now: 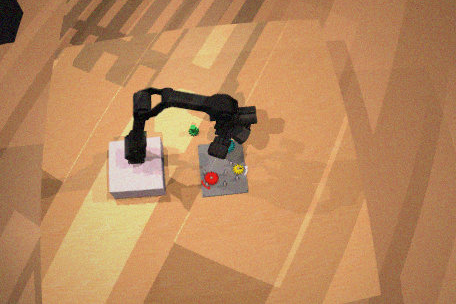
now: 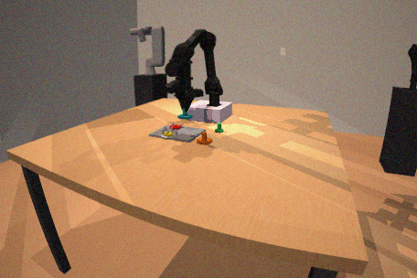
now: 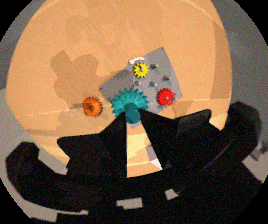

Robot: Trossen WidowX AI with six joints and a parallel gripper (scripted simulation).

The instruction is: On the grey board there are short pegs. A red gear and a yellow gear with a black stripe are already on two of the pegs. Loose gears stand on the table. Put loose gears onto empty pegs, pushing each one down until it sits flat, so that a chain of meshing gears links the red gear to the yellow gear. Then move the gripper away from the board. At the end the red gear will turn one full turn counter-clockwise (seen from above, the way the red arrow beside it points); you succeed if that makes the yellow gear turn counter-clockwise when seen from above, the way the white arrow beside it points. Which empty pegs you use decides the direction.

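Right now the yellow gear is 4 cm ahead of my gripper tip, 6 cm to the right of it and 10 cm below it. From my gripper tip the other things lie so: red gear 6 cm behind, 9 cm to the right, 10 cm below; then teal gear 1 cm below; then orange gear 3 cm ahead, 11 cm to the left, 10 cm below.
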